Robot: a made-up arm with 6 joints.
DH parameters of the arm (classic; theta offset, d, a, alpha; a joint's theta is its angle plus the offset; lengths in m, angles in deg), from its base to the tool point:
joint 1: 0 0.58 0 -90
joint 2: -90 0 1.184 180
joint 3: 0 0 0 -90
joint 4: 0 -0.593 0 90
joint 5: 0 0.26 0 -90
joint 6: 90 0 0 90
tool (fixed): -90 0 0 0
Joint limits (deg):
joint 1: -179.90..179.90
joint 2: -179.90..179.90
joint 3: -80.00..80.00
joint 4: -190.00..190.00
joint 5: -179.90..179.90
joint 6: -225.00..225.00
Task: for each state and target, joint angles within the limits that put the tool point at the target. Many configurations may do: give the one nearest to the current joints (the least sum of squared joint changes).
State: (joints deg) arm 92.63 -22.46 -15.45 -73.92 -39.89 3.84
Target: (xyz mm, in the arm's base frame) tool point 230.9 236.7 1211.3
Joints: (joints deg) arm 67.26 -0.35 -39.50 -62.15 -39.89 3.84
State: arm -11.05 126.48 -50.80 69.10 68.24 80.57
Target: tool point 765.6 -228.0 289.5
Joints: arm -8.58 78.87 -68.28 64.66 68.24 80.57
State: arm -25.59 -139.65 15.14 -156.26 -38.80 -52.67
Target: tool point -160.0 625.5 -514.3
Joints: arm -54.07 -179.77 1.79 -155.97 -38.80 -52.67
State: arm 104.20 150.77 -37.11 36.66 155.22 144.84
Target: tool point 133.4 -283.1 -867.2
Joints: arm 87.72 166.34 -5.64 56.22 155.22 144.84
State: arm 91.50 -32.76 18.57 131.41 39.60 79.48
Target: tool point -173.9 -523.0 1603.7
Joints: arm 95.45 -56.46 -31.76 148.99 39.60 79.48
